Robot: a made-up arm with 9 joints. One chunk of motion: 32 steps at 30 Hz.
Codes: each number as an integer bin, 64 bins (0 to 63) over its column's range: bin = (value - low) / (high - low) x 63, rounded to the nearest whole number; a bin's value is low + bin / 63 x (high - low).
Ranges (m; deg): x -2..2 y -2..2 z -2..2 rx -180..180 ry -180..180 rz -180..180
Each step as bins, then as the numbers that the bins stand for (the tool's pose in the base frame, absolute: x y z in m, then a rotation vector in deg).
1 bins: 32 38 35 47 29 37
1 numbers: 0.0317 0.4127 0.2222 88.57 -14.29 31.43
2 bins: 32 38 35 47 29 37
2 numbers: 0.0317 0.4127 0.2222 88.57 -14.29 31.43
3 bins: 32 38 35 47 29 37
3 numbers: 0.0317 0.4127 0.2222 88.57 -14.29 31.43
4 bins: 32 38 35 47 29 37
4 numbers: 0.0317 0.4127 0.2222 88.57 -14.29 31.43
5 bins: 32 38 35 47 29 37
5 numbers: 0.0317 0.4127 0.2222 88.57 -14.29 31.43
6 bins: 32 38 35 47 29 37
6 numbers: 0.0317 0.4127 0.2222 88.57 -14.29 31.43
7 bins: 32 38 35 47 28 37
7 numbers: 0.0317 0.4127 0.2222 88.57 -20.00 31.43
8 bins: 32 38 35 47 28 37
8 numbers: 0.0317 0.4127 0.2222 88.57 -20.00 31.43
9 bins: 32 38 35 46 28 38
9 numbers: 0.0317 0.4127 0.2222 82.86 -20.00 37.14
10 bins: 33 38 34 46 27 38
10 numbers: 0.0952 0.4127 0.1587 82.86 -25.71 37.14
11 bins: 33 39 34 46 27 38
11 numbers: 0.0952 0.4762 0.1587 82.86 -25.71 37.14
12 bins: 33 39 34 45 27 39
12 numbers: 0.0952 0.4762 0.1587 77.14 -25.71 42.86
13 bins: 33 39 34 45 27 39
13 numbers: 0.0952 0.4762 0.1587 77.14 -25.71 42.86
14 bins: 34 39 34 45 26 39
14 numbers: 0.1587 0.4762 0.1587 77.14 -31.43 42.86
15 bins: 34 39 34 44 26 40
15 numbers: 0.1587 0.4762 0.1587 71.43 -31.43 48.57
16 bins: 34 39 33 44 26 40
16 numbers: 0.1587 0.4762 0.0952 71.43 -31.43 48.57
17 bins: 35 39 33 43 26 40
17 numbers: 0.2222 0.4762 0.0952 65.71 -31.43 48.57
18 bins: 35 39 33 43 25 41
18 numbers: 0.2222 0.4762 0.0952 65.71 -37.14 54.29
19 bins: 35 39 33 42 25 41
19 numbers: 0.2222 0.4762 0.0952 60.00 -37.14 54.29
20 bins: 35 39 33 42 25 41
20 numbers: 0.2222 0.4762 0.0952 60.00 -37.14 54.29
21 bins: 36 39 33 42 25 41
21 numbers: 0.2857 0.4762 0.0952 60.00 -37.14 54.29
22 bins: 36 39 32 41 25 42
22 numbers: 0.2857 0.4762 0.0317 54.29 -37.14 60.00
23 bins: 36 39 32 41 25 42
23 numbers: 0.2857 0.4762 0.0317 54.29 -37.14 60.00
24 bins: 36 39 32 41 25 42
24 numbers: 0.2857 0.4762 0.0317 54.29 -37.14 60.00
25 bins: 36 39 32 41 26 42
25 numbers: 0.2857 0.4762 0.0317 54.29 -31.43 60.00
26 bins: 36 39 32 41 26 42
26 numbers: 0.2857 0.4762 0.0317 54.29 -31.43 60.00
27 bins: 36 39 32 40 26 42
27 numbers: 0.2857 0.4762 0.0317 48.57 -31.43 60.00
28 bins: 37 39 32 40 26 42
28 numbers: 0.3492 0.4762 0.0317 48.57 -31.43 60.00
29 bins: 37 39 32 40 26 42
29 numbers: 0.3492 0.4762 0.0317 48.57 -31.43 60.00
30 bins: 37 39 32 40 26 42
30 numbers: 0.3492 0.4762 0.0317 48.57 -31.43 60.00
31 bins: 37 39 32 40 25 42
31 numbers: 0.3492 0.4762 0.0317 48.57 -37.14 60.00
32 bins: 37 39 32 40 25 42
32 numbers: 0.3492 0.4762 0.0317 48.57 -37.14 60.00
